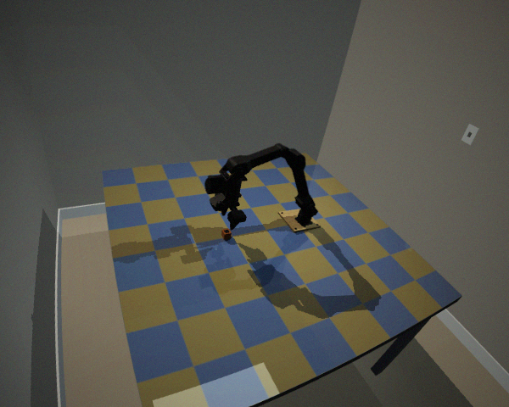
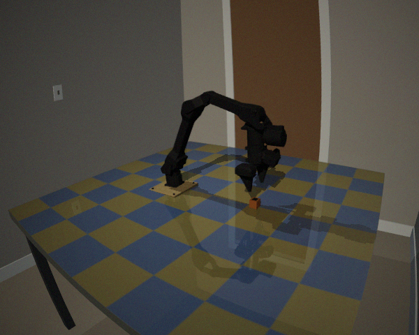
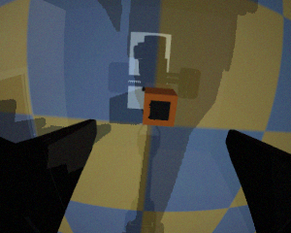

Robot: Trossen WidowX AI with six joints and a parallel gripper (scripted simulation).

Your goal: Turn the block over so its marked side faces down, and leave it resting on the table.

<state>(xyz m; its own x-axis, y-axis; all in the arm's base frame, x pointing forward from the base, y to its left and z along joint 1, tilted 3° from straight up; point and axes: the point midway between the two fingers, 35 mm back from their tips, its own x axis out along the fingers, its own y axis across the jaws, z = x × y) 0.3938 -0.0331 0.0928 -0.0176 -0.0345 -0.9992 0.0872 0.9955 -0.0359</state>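
Right now my gripper tip is 60 mm above the orange block.
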